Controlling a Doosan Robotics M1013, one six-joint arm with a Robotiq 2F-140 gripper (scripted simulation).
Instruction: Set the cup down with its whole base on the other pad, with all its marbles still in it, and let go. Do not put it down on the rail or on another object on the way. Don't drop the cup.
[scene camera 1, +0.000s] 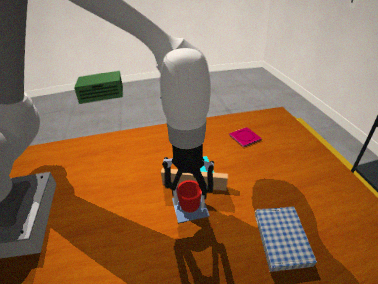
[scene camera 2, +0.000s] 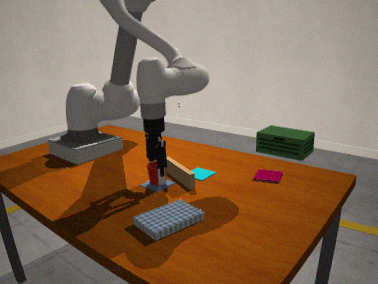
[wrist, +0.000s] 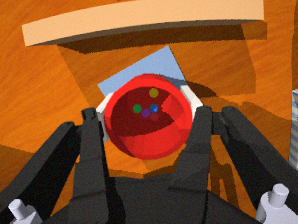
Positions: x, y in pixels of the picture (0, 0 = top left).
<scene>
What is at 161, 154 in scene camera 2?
My gripper.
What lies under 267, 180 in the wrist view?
My gripper.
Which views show my gripper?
Scene camera 1, scene camera 2 and the wrist view: all of them.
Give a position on a cup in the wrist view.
At 139, 137
</scene>
